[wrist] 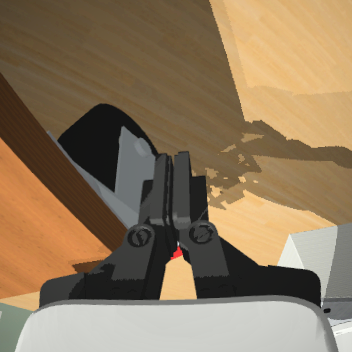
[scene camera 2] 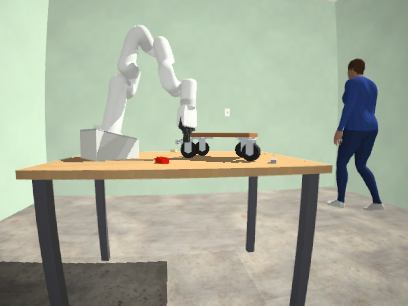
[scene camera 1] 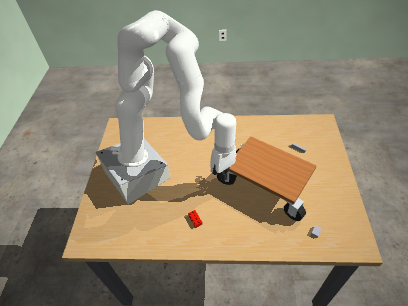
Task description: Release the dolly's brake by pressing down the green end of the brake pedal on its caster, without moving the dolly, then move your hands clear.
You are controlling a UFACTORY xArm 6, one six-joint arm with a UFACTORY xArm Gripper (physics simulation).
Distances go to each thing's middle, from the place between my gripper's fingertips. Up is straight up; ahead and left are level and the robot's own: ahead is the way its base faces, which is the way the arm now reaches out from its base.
My gripper is now 16 cm short of the dolly (scene camera 1: 274, 170) and 3 cm above it.
